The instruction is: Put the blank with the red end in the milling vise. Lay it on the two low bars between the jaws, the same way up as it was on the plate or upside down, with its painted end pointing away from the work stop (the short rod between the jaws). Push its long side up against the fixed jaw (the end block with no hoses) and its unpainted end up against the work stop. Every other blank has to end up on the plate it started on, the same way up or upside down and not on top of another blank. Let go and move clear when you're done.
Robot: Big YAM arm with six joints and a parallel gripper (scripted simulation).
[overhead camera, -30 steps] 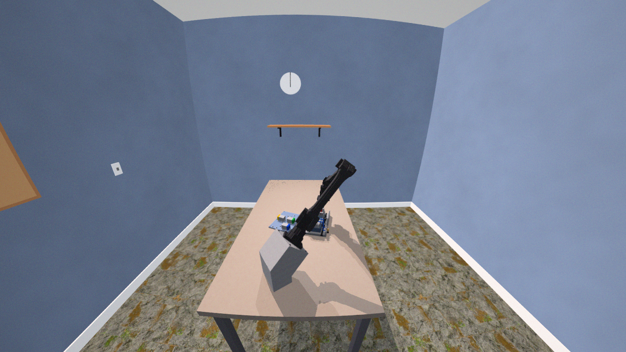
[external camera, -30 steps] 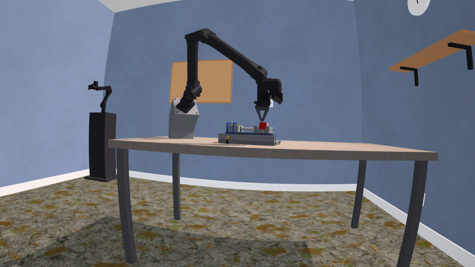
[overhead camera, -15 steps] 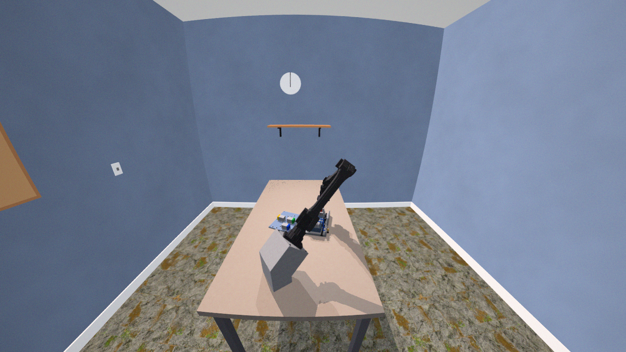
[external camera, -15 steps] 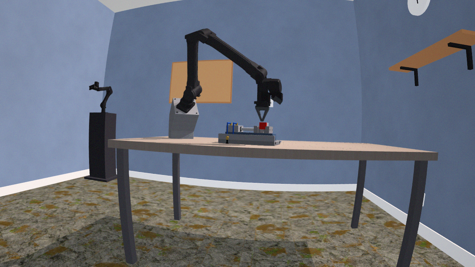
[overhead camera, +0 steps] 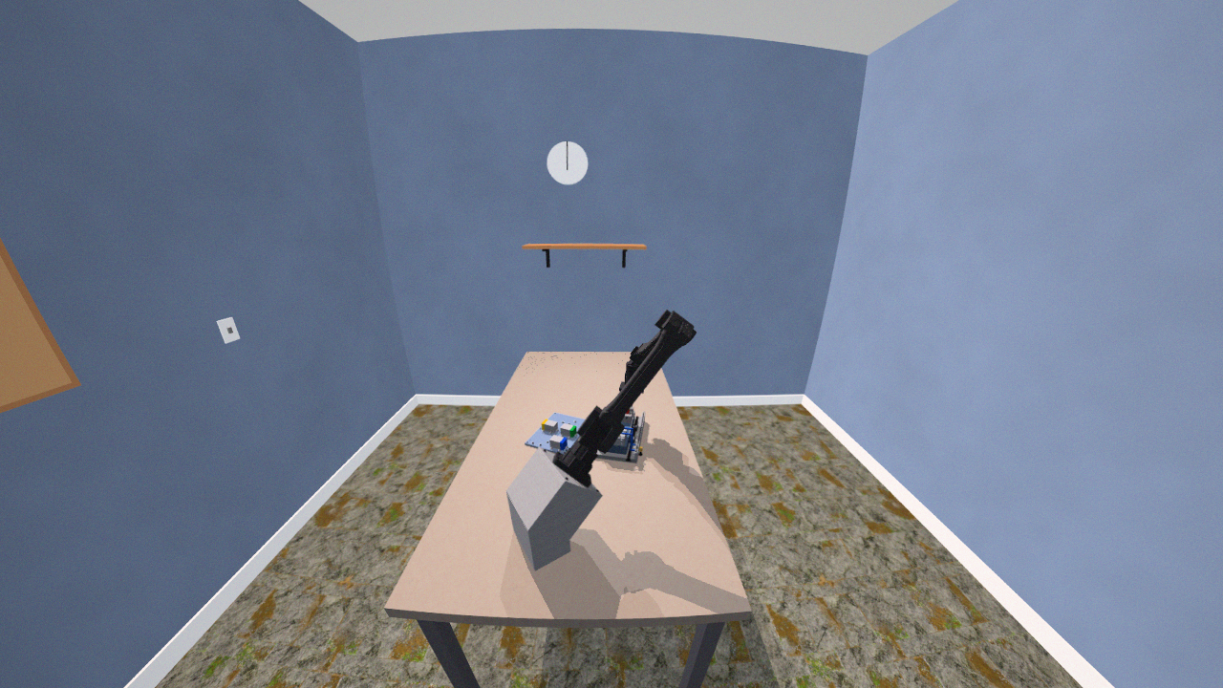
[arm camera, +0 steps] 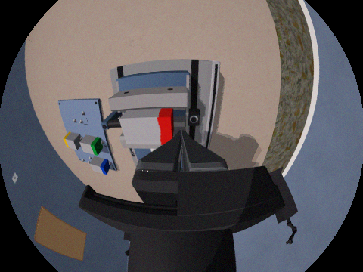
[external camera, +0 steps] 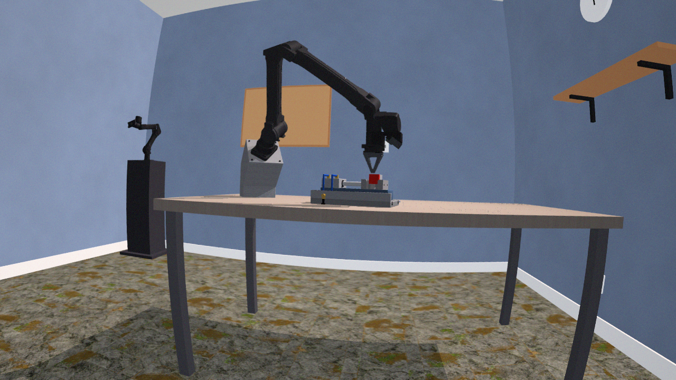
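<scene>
The work stop is 90 mm to the left of my hand, 40 mm below it and 30 mm ahead of it. The rest, counted from my hand: green-ended blank (270 mm to the left, 100 mm below, 20 mm behind); then blue plate (320 mm to the left, 120 mm below); then vise (90 mm below, 60 mm to the left, 50 mm behind).
</scene>
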